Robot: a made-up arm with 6 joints.
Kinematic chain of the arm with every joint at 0, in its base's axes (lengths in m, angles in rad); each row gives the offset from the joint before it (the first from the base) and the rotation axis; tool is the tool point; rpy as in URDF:
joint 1: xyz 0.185 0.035 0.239 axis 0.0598 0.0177 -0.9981
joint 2: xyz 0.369 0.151 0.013 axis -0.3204 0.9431 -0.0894
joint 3: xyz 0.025 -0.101 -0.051 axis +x
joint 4: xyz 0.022 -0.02 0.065 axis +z
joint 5: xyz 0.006 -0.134 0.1 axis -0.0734 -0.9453 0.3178
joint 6: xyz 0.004 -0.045 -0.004 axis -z
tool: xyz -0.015 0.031 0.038 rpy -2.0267 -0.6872 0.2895
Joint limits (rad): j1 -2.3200..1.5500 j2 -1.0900..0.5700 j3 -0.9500..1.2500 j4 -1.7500..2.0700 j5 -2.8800..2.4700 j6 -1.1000..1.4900
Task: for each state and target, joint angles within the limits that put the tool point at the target. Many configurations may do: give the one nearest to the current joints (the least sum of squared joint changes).
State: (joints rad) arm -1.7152 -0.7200 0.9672 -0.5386 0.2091 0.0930
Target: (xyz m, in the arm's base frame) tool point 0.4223 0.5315 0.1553
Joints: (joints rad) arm -1.4505 -1.0152 0.9548 -0.0597 0.1114 0.1990
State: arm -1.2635 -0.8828 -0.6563 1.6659 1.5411 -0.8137
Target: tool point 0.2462 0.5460 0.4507
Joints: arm -1.2191 -0.7689 -0.6802 1.6413 1.5318 -1.0861
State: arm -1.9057 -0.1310 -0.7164 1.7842 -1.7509 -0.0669
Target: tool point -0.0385 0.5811 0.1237
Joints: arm -1.6159 0.5456 -0.9500 1.7158 -1.8242 -0.3271
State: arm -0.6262 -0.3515 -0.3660 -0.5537 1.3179 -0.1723
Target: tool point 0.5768 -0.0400 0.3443
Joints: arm -0.1766 -0.2184 0.0261 -0.0208 1.3720 -0.2419
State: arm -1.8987 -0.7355 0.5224 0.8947 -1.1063 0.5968
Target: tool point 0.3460 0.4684 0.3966
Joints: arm -1.4384 -1.0308 0.2435 0.8898 -1.0385 0.5231
